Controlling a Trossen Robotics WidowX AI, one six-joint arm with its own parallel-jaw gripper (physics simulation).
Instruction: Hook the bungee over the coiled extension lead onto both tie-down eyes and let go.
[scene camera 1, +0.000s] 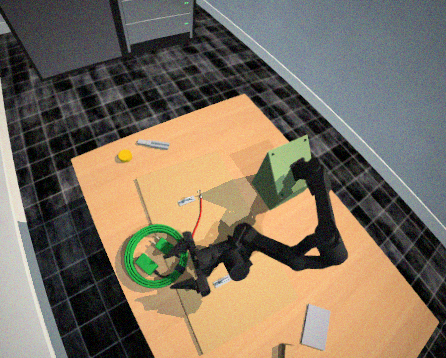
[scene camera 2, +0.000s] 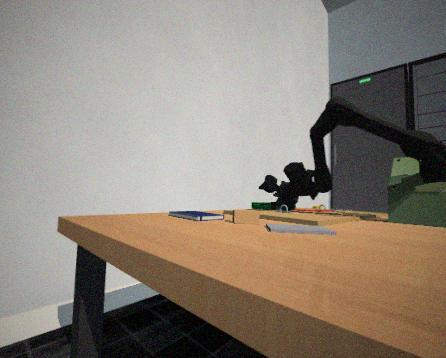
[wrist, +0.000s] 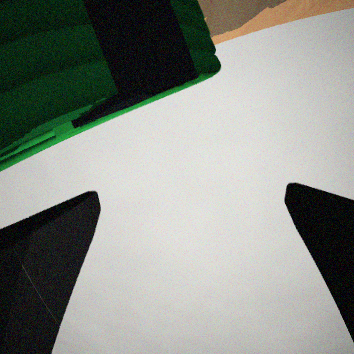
Note:
A grey plate (scene camera 1: 316, 324) rests on the table. Further things: the gripper (scene camera 1: 166, 272) and a green coiled extension lead (scene camera 1: 147, 264).
The green coiled extension lead also shows in the wrist view (wrist: 72, 72). The gripper also shows in scene camera 2 (scene camera 2: 266, 191) and in the wrist view (wrist: 193, 196). The wrist view misses the grey plate: it is out of frame.

